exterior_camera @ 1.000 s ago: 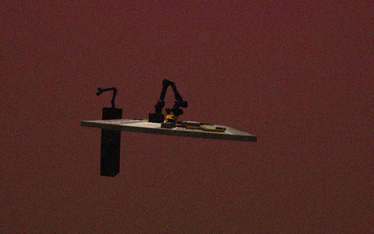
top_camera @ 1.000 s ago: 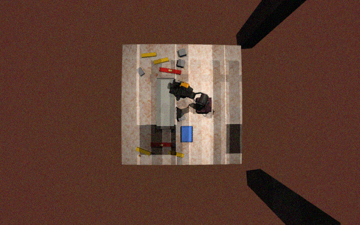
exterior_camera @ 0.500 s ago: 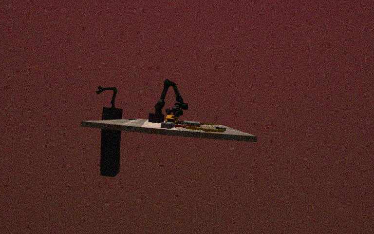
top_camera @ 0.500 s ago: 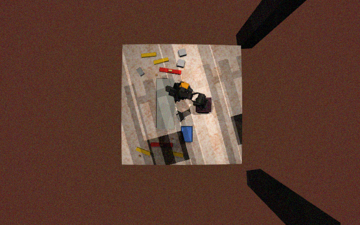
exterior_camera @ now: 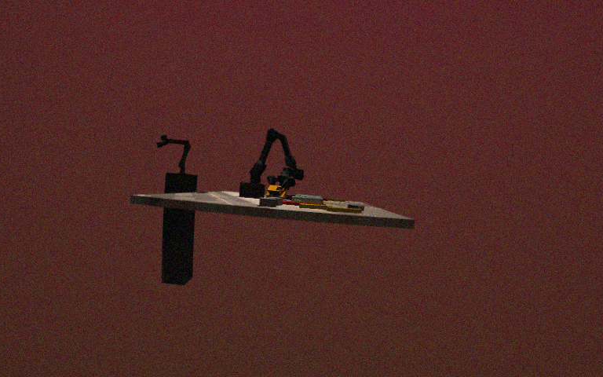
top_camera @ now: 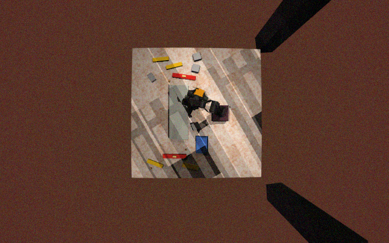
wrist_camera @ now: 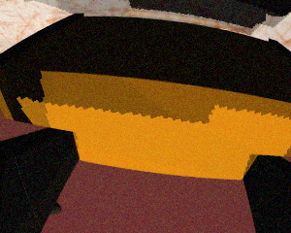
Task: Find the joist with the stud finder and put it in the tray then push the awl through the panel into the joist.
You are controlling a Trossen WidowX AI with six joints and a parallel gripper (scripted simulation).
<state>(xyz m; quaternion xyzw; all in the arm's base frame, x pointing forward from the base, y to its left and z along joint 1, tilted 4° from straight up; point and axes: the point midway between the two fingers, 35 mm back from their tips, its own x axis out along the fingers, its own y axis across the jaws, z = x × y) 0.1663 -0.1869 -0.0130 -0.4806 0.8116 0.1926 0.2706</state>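
Now: gripper tip 1 cm short of the stud finder, 1 cm to the left of it and 1 cm above it. Round my gripper tip: blue tray: 3 cm ahead, 51 cm to the left, 7 cm below; awl: 2 cm ahead, 4 cm to the right, 7 cm below.
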